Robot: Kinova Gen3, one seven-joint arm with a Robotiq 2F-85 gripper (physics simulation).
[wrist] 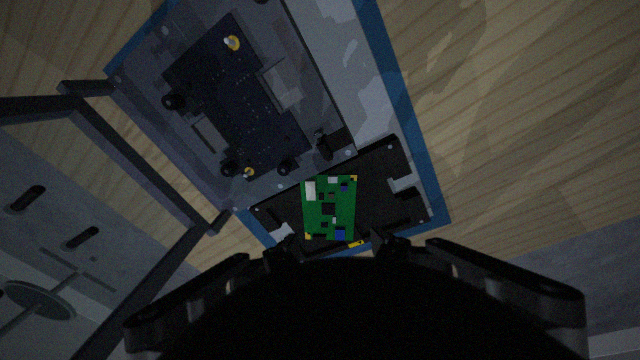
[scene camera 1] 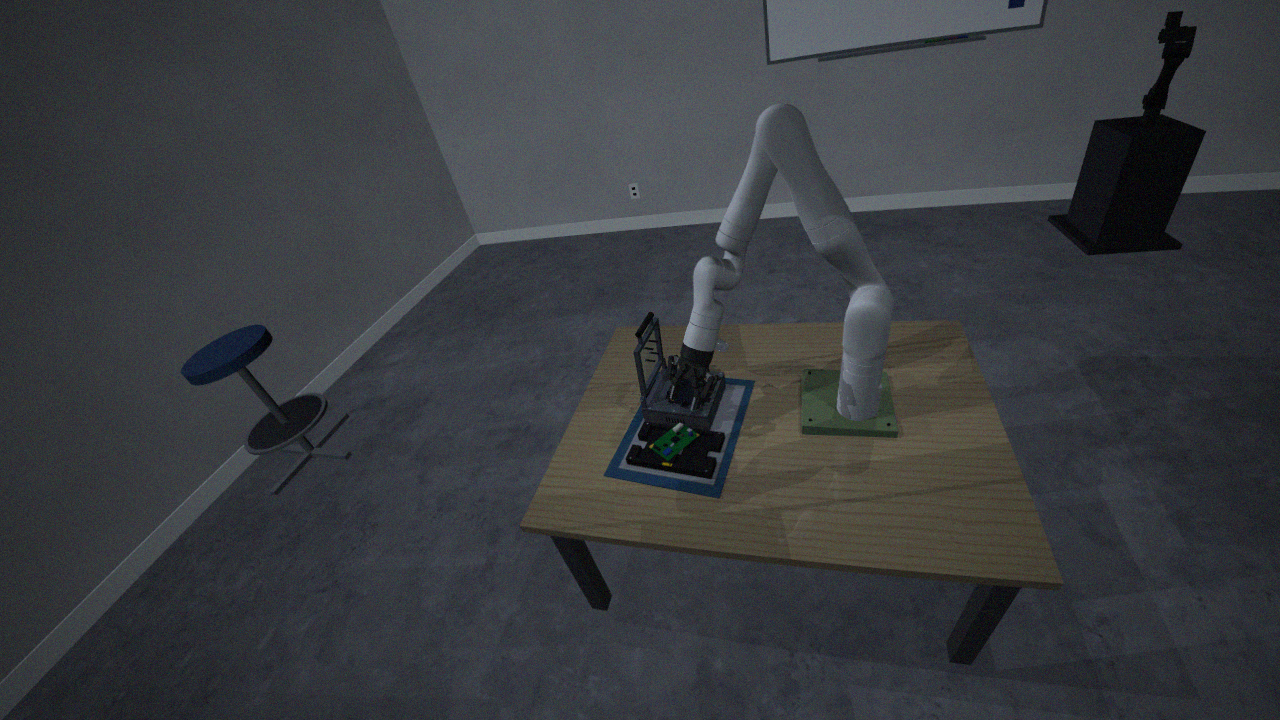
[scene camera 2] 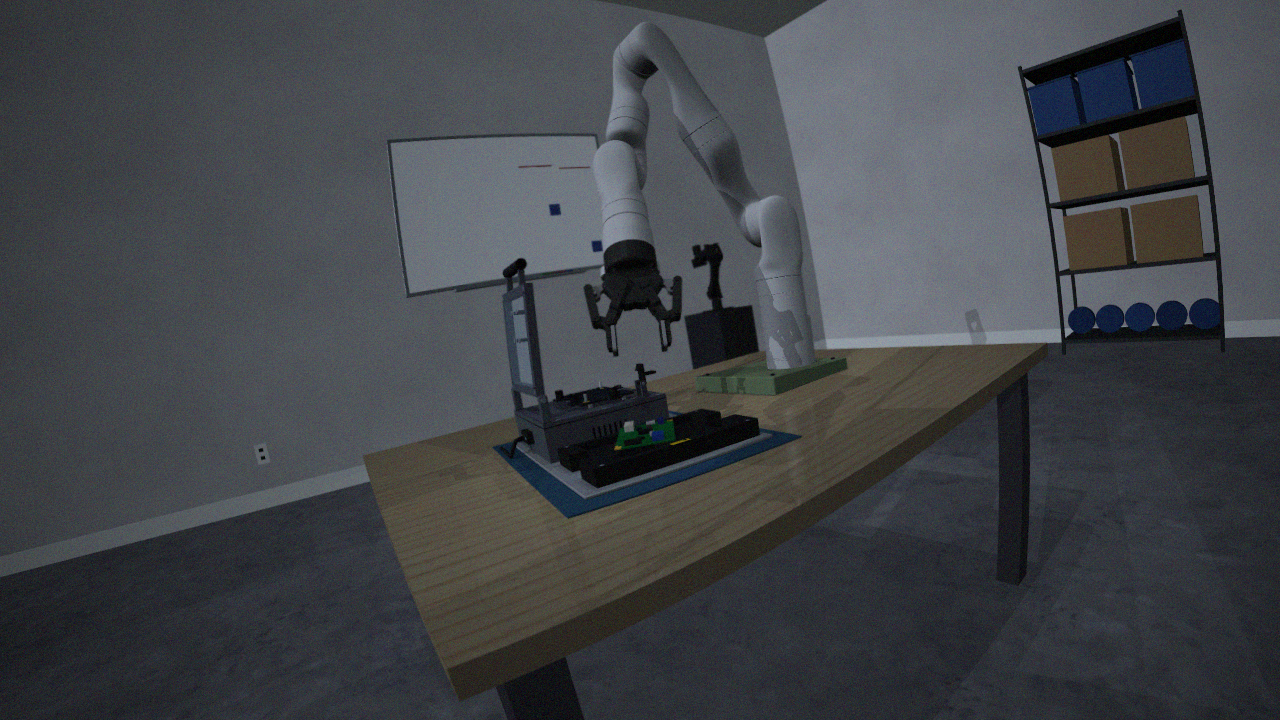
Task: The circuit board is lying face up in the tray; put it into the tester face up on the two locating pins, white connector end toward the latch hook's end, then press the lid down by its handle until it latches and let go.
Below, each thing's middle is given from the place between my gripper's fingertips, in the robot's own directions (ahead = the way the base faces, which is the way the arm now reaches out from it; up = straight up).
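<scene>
So you can picture the green circuit board (scene camera 2: 630,436), my gripper is 3 cm short of it, 3 cm to the right of it and 10 cm above it. There's the lid (scene camera 2: 519,306) as well, and counting from my hand that one is 10 cm ahead, 14 cm to the right and 6 cm above. Going by their middles, the green circuit board is the nearest to my gripper of the things named here.
</scene>
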